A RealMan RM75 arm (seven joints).
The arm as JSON. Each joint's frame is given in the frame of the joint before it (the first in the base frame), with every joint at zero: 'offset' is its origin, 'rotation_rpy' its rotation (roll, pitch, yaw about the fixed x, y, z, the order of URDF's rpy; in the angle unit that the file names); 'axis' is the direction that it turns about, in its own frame. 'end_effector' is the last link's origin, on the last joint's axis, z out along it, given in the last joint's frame.
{
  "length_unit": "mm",
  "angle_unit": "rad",
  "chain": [
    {
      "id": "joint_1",
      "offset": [
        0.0,
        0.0,
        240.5
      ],
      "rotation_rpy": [
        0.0,
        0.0,
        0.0
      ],
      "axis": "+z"
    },
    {
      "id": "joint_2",
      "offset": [
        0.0,
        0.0,
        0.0
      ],
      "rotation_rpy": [
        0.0,
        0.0,
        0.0
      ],
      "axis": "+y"
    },
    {
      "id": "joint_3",
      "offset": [
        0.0,
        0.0,
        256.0
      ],
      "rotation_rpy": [
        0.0,
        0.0,
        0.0
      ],
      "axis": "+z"
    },
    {
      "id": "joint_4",
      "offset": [
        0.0,
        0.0,
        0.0
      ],
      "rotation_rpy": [
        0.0,
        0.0,
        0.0
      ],
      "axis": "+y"
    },
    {
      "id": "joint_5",
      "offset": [
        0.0,
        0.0,
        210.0
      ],
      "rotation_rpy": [
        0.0,
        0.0,
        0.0
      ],
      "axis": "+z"
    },
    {
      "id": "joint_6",
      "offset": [
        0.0,
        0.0,
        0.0
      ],
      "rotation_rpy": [
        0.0,
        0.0,
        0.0
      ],
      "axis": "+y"
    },
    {
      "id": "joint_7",
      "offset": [
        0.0,
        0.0,
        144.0
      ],
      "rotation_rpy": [
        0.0,
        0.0,
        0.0
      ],
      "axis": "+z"
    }
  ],
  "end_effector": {
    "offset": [
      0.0,
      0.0,
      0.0
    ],
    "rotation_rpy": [
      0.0,
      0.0,
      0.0
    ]
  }
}
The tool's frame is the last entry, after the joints.
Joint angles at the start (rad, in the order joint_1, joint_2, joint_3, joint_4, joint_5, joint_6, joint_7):
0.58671, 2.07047, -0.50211, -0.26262, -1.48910, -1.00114, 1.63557
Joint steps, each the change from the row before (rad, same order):
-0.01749, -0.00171, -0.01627, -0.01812, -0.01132, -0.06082, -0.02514
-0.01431, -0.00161, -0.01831, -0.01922, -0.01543, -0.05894, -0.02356
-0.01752, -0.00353, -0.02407, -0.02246, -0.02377, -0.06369, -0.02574
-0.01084, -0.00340, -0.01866, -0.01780, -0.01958, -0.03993, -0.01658
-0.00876, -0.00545, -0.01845, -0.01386, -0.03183, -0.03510, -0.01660
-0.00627, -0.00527, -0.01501, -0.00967, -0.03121, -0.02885, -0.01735
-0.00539, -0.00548, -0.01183, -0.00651, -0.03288, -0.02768, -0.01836
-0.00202, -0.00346, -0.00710, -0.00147, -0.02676, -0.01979, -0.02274
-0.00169, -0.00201, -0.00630, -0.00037, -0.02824, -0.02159, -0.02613
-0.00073, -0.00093, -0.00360, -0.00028, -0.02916, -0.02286, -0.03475
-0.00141, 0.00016, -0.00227, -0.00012, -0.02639, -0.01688, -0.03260
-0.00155, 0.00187, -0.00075, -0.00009, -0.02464, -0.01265, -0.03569
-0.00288, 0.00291, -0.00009, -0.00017, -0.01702, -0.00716, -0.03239
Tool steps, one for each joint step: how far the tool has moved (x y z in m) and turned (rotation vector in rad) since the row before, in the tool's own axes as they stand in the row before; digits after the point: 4 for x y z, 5 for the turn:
0.0006, 0.0043, -0.0055, -0.04944, 0.01547, -0.04794
0.0010, 0.0056, -0.0043, -0.05138, 0.02106, -0.05037
0.0021, 0.0057, -0.0056, -0.05488, 0.03257, -0.05962
0.0012, 0.0039, -0.0034, -0.03581, 0.02702, -0.04390
0.0029, 0.0034, -0.0032, -0.03243, 0.04031, -0.04559
0.0032, 0.0029, -0.0026, -0.02766, 0.03872, -0.04083
0.0037, 0.0027, -0.0026, -0.02662, 0.03872, -0.03774
0.0034, 0.0025, -0.0012, -0.02127, 0.03024, -0.03393
0.0042, 0.0032, -0.0008, -0.02487, 0.03054, -0.03477
0.0040, 0.0037, -0.0004, -0.02729, 0.02816, -0.04193
0.0040, 0.0031, -0.0003, -0.02146, 0.02450, -0.03693
0.0041, 0.0030, 0.0001, -0.01806, 0.02137, -0.03764
0.0036, 0.0023, 0.0001, -0.01107, 0.01412, -0.03117

